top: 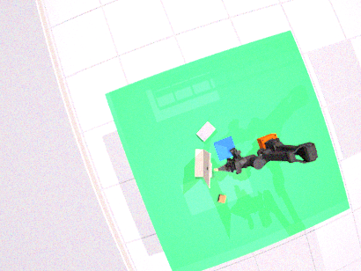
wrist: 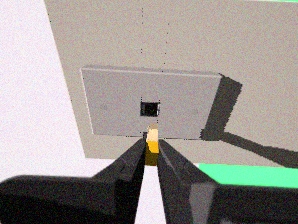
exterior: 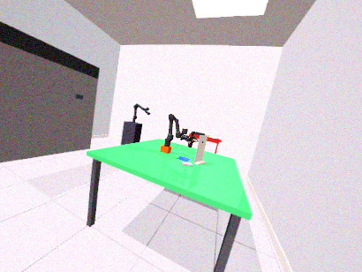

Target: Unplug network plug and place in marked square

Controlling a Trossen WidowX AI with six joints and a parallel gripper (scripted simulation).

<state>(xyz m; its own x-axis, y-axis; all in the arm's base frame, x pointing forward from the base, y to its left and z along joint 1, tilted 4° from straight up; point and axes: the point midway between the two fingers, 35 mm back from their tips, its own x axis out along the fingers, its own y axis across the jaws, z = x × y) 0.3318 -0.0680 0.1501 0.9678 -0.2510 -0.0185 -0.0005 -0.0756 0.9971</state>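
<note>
Now: the blue marked square 230 mm below my gripper tip, 120 mm behind it and 40 mm to the right of it. Also, from my gripper tip: flat white tile 220 mm below, 190 mm to the right, 70 mm behind; then yellow network plug right at my gripper tip; then upright panel 90 mm below, 50 mm ahead, 30 mm to the right.
</note>
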